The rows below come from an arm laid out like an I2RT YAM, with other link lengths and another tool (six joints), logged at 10 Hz.
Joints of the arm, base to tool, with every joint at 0 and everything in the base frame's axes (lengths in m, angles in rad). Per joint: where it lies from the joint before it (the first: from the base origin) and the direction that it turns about. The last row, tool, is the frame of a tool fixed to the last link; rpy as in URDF.
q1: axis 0 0 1 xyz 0 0 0.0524
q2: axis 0 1 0 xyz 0.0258 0.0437 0.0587
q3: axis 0 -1 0 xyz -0.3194 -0.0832 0
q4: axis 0 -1 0 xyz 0.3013 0.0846 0.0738
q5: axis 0 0 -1 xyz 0.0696 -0.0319 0.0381
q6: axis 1 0 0 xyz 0.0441 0 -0.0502
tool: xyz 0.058 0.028 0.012 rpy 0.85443 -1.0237 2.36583
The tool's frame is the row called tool.
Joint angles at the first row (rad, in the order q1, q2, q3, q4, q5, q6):
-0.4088 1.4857 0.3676 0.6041 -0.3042 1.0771
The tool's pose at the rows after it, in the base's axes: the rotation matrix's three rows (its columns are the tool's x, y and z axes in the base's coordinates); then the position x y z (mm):
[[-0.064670 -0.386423 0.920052], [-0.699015 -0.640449 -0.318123], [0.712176 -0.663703 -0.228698]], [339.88 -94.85 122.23]
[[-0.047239 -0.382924 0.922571], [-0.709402 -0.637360 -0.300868], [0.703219 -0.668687 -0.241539]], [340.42 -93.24 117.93]
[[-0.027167 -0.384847 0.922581], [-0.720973 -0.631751 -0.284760], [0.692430 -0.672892 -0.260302]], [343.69 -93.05 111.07]
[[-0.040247 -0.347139 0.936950], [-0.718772 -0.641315 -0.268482], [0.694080 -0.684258 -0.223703]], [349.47 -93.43 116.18]
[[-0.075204 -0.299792 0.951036], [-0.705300 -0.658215 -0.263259], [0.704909 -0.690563 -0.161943]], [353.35 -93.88 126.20]
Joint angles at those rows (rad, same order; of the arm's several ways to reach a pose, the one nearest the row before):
-0.4087 1.4914 0.3676 0.5972 -0.3218 1.0771
-0.4087 1.5066 0.3683 0.5976 -0.3393 1.0767
-0.4087 1.5406 0.3778 0.6018 -0.3550 1.0771
-0.4091 1.5559 0.3881 0.6434 -0.3771 1.0771
-0.4087 1.5558 0.3893 0.7052 -0.3878 1.0775

